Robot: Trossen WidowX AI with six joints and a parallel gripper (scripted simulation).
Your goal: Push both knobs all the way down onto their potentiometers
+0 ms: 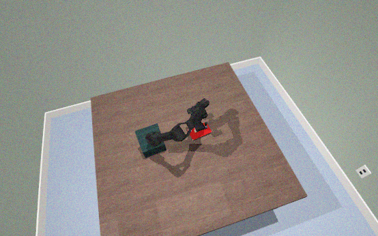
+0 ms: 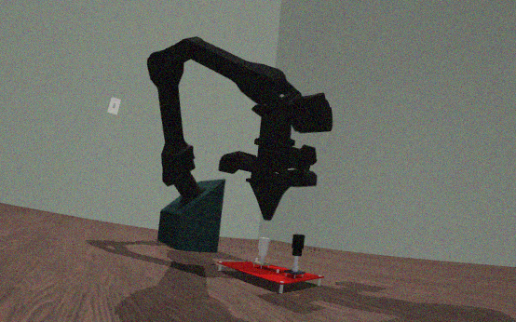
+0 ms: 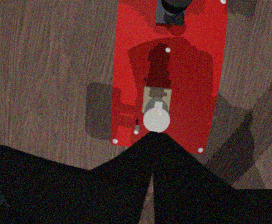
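Now: gripper tip 5 cm above the white knob. From my gripper tip the other things lie so: black knob (8 cm ahead, 1 cm to the left, 4 cm below).
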